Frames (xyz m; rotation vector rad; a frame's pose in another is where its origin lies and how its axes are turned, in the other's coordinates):
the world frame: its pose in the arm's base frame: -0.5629 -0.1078 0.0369 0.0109 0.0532 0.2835
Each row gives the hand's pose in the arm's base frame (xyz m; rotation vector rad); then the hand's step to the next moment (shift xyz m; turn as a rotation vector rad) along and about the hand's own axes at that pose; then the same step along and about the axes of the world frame.
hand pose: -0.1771 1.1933 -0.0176 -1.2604 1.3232 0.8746
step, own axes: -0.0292 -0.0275 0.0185 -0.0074 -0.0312 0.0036
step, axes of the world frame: 0.0297 0.0110 0.0308 0.0282 -0.0087 0.0130
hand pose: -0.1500 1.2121 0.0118 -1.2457 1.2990 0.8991
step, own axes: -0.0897 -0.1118 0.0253 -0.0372 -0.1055 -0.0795
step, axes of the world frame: 0.0994 -0.0070 0.1061 0.0518 -0.1073 0.0680
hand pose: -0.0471 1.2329 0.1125 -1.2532 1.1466 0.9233
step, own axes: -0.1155 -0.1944 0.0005 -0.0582 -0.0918 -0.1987
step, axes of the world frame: 0.1446 -0.0568 0.1643 -0.0139 -0.2076 0.0894
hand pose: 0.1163 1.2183 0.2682 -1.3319 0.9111 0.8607
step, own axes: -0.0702 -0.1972 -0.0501 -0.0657 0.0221 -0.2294
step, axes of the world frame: 0.1176 -0.0974 0.1517 -0.1225 -0.2014 0.0431
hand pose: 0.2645 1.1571 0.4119 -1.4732 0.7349 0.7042
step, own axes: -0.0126 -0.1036 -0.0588 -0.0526 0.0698 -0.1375
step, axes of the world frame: 0.0515 -0.0742 0.0787 -0.1231 -0.1067 -0.0008
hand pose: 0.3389 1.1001 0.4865 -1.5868 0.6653 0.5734
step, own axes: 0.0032 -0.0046 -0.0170 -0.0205 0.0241 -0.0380
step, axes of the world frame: 0.0002 -0.0176 0.0033 -0.0413 -0.0272 0.0002
